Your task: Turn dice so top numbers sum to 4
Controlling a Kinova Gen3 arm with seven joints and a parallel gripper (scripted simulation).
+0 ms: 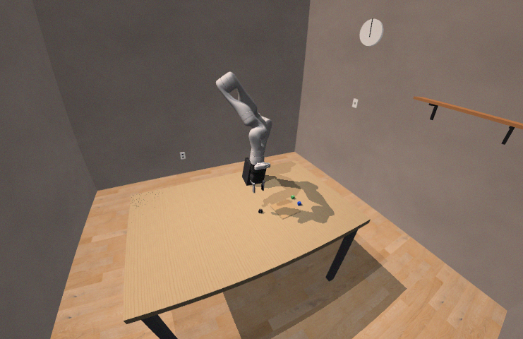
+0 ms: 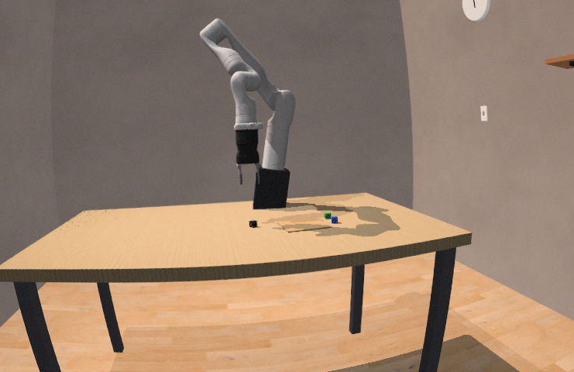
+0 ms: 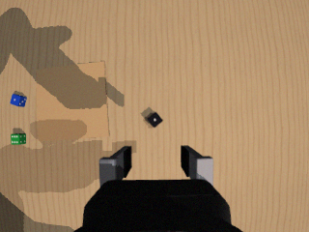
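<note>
Now: hand 150 mm above the black die and 40 mm short of it. Round my hand: tan mat 150 mm to the left, 150 mm below, 90 mm ahead; then blue die 260 mm to the left, 150 mm below, 110 mm ahead; then green die 260 mm to the left, 150 mm below, 30 mm ahead.
</note>
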